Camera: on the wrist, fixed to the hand. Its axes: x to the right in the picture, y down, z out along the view.
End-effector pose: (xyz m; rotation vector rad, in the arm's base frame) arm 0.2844 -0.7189 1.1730 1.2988 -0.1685 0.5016
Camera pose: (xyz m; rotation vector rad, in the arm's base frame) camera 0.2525 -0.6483 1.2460 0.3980 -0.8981 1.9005
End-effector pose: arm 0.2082 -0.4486 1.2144 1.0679 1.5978 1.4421
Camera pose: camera 0.1633 -0.4490 1.3109 -1.5182 -0.2607 -2.3119
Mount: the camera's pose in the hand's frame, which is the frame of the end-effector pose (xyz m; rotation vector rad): 0.0190 0.0909 -0.0520 -0.4208 0.4138 1.5574
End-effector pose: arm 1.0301 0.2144 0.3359 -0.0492 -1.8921 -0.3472
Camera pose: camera 1.0896 0.2850 0.3888 -1.4919 -0.9052 0.3234
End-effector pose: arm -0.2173 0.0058 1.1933 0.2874 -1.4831 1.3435
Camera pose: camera -0.2657 0.0880 1.1461 -1.6265 -1.5011 1.9229
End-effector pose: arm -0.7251 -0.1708 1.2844 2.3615 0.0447 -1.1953
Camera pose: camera -0.6524 -0.2315 1.3329 1.4405 -1.0563 0.0843
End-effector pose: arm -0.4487 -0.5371 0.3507 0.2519 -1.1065 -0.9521
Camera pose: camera -0.3550 -0.5111 0.3939 -0.6798 -0.4161 0.3002
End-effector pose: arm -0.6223 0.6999 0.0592 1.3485 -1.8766 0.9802
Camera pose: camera -0.7114 0.7529 0.0833 -0.7758 -2.3865 1.2038
